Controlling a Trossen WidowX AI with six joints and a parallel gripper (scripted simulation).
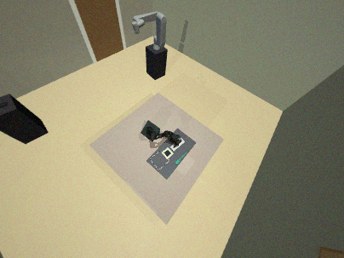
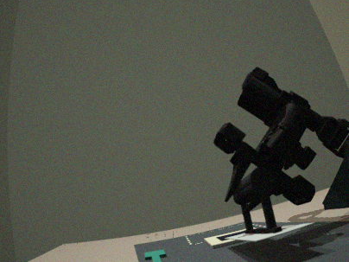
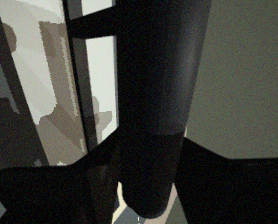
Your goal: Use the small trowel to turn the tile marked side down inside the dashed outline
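My gripper tip is 8 cm to the left of the dark mat and 9 cm above it. Round my gripper tip: tile (3 cm behind, 15 cm to the right, 7 cm below).
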